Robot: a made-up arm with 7 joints.
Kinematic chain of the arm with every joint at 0, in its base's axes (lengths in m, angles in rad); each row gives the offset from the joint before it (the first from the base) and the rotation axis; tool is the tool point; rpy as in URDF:
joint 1: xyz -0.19 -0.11 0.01 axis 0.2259 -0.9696 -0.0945
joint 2: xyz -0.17 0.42 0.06 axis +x
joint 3: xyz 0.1 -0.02 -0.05 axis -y
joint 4: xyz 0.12 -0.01 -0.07 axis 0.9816 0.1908 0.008
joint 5: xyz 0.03 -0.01 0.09 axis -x
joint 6: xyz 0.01 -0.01 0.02 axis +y
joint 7: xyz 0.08 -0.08 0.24 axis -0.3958 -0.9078 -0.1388
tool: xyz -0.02 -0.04 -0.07 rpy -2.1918 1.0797 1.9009
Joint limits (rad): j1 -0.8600..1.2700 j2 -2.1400..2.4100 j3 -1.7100..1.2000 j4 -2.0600..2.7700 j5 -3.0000..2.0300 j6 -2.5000..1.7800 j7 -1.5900..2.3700
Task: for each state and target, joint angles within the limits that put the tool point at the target. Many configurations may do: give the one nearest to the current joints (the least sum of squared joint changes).
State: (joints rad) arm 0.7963 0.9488 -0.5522 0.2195 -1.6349 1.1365 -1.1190
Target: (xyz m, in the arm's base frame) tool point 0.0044 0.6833 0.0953
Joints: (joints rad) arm 0.7649 1.3123 -0.7163 0.5364 -1.4601 1.1806 -1.5900
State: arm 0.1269 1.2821 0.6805 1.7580 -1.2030 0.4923 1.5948
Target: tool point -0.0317 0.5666 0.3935
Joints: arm 0.5637 1.5052 0.2888 1.9897 -1.2882 0.2966 1.6585
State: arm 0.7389 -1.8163 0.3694 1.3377 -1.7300 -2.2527 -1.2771
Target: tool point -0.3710 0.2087 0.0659
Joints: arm 0.9591 -1.9070 0.2864 1.3266 -1.5192 -1.7202 -1.4363
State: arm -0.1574 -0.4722 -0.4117 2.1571 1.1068 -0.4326 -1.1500
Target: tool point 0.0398 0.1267 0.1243
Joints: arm -0.4794 -0.7232 -0.2411 1.7350 1.4682 -0.1916 -1.1837
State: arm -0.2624 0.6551 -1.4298 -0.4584 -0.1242 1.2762 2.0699
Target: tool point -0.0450 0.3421 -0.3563
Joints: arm -0.0459 0.4381 -1.1800 -0.6861 -0.0390 1.4641 1.8135
